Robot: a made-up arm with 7 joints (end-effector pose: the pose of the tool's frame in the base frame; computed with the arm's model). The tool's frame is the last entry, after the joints. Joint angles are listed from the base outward.
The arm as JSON. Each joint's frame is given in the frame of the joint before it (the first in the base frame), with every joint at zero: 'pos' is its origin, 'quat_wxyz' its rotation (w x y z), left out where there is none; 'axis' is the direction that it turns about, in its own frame. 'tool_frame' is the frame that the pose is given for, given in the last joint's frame.
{
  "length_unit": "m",
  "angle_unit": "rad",
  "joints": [
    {
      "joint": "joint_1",
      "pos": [
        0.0,
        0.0,
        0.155
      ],
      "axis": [
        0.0,
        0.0,
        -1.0
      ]
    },
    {
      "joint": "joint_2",
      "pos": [
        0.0,
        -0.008,
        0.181
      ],
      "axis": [
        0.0,
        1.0,
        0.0
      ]
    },
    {
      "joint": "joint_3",
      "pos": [
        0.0,
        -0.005,
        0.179
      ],
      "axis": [
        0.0,
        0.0,
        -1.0
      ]
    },
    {
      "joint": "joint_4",
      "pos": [
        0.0,
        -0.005,
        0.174
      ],
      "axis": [
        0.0,
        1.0,
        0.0
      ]
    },
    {
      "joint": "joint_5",
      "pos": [
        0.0,
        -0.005,
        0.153
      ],
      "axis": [
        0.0,
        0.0,
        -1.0
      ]
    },
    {
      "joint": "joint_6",
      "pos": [
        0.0,
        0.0,
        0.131
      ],
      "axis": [
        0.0,
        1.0,
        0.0
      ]
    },
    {
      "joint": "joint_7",
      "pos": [
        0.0,
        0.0,
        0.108
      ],
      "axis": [
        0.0,
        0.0,
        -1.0
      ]
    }
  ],
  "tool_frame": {
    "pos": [
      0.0,
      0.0,
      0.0
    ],
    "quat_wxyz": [
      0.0,
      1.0,
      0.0,
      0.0
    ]
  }
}
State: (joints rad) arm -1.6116 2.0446 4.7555 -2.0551 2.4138 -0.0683 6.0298
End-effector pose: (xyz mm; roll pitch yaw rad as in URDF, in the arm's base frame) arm 355.3 175.3 264.8 1.8852 0.5321 -1.7211
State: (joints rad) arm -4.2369 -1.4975 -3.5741 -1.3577 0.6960 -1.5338 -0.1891
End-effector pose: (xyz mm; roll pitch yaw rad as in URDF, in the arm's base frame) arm 194.2 249.1 655.9 -2.9582 -1.1595 0.3226
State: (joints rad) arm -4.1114 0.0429 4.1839 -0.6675 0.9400 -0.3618 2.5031
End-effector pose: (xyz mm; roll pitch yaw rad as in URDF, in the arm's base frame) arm -280.1 24.1 972.1 3.0176 0.9224 2.5786
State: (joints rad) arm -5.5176 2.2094 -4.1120 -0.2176 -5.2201 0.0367 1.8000
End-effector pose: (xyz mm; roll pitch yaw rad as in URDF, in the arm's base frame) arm 454.4 -349.5 -131.4 -0.8528 0.1259 1.1567
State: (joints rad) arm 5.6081 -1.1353 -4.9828 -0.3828 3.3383 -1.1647 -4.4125
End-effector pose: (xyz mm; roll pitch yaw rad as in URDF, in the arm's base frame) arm -508.3 -394.4 594.7 -2.1561 -0.9830 0.4520
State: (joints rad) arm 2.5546 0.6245 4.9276 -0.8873 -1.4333 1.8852 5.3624
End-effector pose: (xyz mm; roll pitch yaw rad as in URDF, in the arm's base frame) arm -263.6 34.3 835.2 -2.4677 1.0012 0.7409
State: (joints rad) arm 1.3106 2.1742 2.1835 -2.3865 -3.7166 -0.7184 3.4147
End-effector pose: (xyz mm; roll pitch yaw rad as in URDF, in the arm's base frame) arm 202.8 58.0 105.0 0.5746 0.8086 -1.3136
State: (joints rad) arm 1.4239 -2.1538 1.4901 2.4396 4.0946 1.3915 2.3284
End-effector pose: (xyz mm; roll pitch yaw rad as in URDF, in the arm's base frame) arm -273.6 148.9 327.4 -2.7546 -0.8984 -1.2701
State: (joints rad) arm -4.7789 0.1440 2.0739 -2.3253 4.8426 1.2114 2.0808
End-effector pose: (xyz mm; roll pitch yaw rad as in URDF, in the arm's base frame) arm 170.8 -204.0 448.4 -1.2638 -0.2742 -0.1767
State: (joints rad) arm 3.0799 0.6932 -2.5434 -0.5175 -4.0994 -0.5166 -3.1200
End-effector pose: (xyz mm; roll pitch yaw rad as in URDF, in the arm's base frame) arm -539.5 98.0 799.3 2.5753 -0.5063 0.2764
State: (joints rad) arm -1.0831 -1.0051 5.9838 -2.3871 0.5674 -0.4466 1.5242
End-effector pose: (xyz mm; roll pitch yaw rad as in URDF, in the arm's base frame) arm -16.6 -174.7 170.5 0.5156 -0.3121 0.2206
